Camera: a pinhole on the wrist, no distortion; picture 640 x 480 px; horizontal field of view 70.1 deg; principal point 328.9 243.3 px. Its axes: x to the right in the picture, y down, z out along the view. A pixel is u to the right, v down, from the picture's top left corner.
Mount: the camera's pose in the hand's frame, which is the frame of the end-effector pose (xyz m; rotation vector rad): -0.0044 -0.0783 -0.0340 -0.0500 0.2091 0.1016
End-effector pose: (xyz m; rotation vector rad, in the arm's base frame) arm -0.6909 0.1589 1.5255 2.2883 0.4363 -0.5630
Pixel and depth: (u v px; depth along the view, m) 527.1 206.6 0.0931
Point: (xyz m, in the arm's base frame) -0.6926 0.1832 1.4225
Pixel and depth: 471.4 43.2 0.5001
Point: -0.6898 0.0575 0.9663
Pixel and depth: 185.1 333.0 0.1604
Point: -0.7659 0.0887 1.4293
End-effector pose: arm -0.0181 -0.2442 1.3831 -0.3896 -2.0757 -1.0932
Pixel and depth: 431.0 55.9 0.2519
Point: -0.2819 -0.1827 1.2999
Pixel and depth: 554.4 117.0 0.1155
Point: -0.1583 -0.2526 1.3596
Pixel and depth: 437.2 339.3 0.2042
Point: -0.1556 -0.1373 1.3759
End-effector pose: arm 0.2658 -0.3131 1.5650 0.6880 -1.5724 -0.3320
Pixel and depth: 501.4 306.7 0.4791
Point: -0.1235 -0.5188 1.7419
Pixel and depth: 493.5 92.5 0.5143
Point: -0.1114 -0.7291 1.6285
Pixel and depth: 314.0 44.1 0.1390
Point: 0.1936 -0.4497 1.4948
